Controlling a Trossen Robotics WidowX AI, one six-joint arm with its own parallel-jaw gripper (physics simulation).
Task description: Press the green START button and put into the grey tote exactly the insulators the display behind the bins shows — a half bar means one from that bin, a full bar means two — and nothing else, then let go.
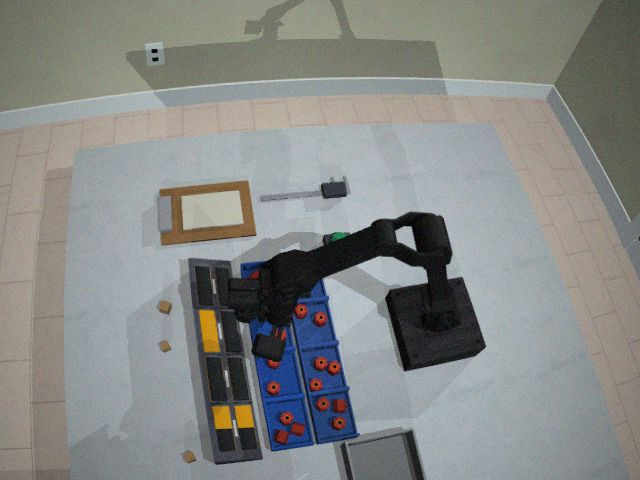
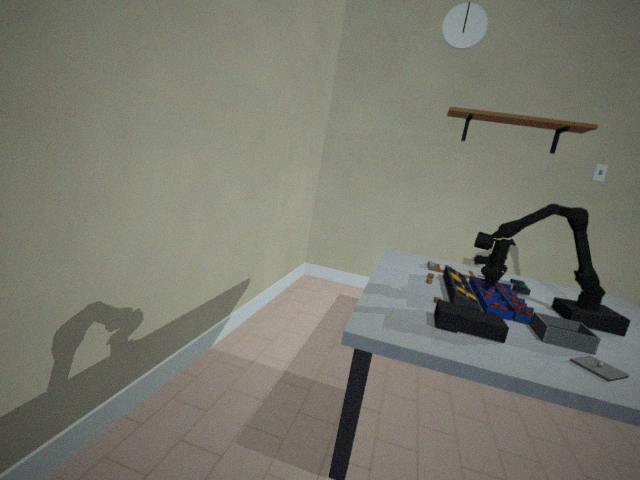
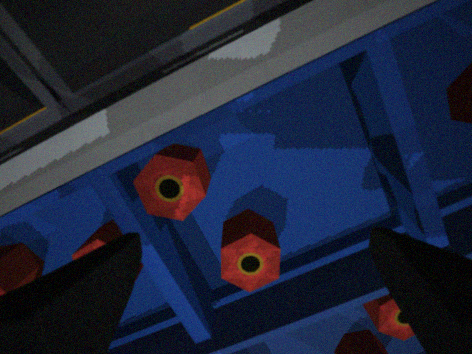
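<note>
My gripper [image 2: 491, 284] [image 3: 256, 241] is open and empty, low over the second bin from the back in the column beside the display. Two red hexagonal insulators [image 3: 250, 262] [image 3: 170, 185] stand in that bin, one between and ahead of the spread fingertips, the other near the left divider. The blue bins [image 1: 320, 335] [image 2: 496, 310] hold more insulators. The display [image 1: 235, 458] shows a full orange bar for that bin and two half bars in the front row; part is hidden by the arm. The green button [image 1: 339, 236] is beside the arm. The grey tote [image 1: 385, 459] [image 2: 566, 338] shows no insulator in its visible part.
Red blocks [image 1: 339, 405] [image 1: 297, 428] lie in the front bins. A clipboard [image 1: 211, 209] and caliper [image 1: 333, 189] lie behind. Small wooden cubes [image 1: 164, 306] [image 1: 189, 456] lie left of the display. A black box [image 2: 470, 321] and flat plate [image 2: 594, 367] lie near the front.
</note>
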